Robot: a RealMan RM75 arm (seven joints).
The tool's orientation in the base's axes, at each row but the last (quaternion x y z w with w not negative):
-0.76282, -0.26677, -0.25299, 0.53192
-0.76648, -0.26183, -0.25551, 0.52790
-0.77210, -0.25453, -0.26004, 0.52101
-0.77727, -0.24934, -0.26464, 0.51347
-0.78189, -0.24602, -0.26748, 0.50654
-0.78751, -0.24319, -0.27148, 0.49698
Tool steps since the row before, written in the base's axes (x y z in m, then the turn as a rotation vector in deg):
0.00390, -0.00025, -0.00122, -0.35, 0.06, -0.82
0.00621, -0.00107, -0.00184, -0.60, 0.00, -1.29
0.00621, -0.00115, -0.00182, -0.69, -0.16, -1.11
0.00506, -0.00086, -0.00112, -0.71, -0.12, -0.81
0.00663, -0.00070, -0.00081, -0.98, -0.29, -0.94
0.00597, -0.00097, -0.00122, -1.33, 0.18, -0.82
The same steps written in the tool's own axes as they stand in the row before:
0.00199, 0.00354, 0.00054, -0.80, 0.30, 0.27
0.00318, 0.00574, 0.00028, -1.30, 0.47, 0.33
0.00321, 0.00572, 0.00035, -1.27, 0.34, 0.11
0.00287, 0.00438, 0.00036, -1.08, 0.11, 0.05
0.00426, 0.00514, 0.00075, -1.38, 0.08, -0.11
0.00346, 0.00507, 0.00066, -1.51, -0.40, 0.21

